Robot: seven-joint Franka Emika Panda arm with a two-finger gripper.
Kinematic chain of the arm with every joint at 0, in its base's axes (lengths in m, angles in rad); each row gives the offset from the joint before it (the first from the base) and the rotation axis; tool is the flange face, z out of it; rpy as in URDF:
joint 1: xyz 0 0 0.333 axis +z
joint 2: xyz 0 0 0 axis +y
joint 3: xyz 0 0 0.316 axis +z
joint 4: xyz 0.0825 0 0 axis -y
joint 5: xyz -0.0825 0 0.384 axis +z
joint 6: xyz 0 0 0 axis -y
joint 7: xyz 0.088 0 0 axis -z
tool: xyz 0 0 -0.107 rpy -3.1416 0 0
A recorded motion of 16 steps. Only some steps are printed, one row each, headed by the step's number.
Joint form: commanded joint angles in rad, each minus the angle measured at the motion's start. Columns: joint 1, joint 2, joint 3, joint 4, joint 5, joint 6, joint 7.
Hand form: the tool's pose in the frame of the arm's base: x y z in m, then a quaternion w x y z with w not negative. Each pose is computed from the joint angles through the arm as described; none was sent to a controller.
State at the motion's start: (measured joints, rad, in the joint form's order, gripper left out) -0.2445 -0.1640 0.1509 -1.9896 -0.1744 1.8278 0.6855
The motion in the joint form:
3: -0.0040 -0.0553 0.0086 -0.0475 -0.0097 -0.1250 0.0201
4: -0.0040 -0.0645 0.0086 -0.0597 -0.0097 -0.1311 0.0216
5: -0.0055 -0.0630 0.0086 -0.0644 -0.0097 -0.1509 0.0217
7: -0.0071 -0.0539 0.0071 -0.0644 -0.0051 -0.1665 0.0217
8: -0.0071 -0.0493 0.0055 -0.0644 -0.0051 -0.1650 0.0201
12: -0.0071 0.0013 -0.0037 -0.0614 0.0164 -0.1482 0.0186
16: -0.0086 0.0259 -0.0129 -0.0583 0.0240 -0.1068 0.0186
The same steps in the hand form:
3: 0.4773 -0.0550 0.5298 0.12017 0.92070 -0.37055 -0.02372
4: 0.4732 -0.0546 0.5281 0.12226 0.91993 -0.37149 -0.02779
5: 0.4704 -0.0556 0.5238 0.12611 0.91849 -0.37262 -0.04017
7: 0.4701 -0.0572 0.5184 0.12678 0.91703 -0.37441 -0.05288
8: 0.4709 -0.0582 0.5163 0.12661 0.91711 -0.37403 -0.05465
12: 0.4814 -0.0628 0.4944 0.11584 0.91630 -0.37616 -0.07406
16: 0.4901 -0.0684 0.4864 0.10621 0.91655 -0.37972 -0.06691

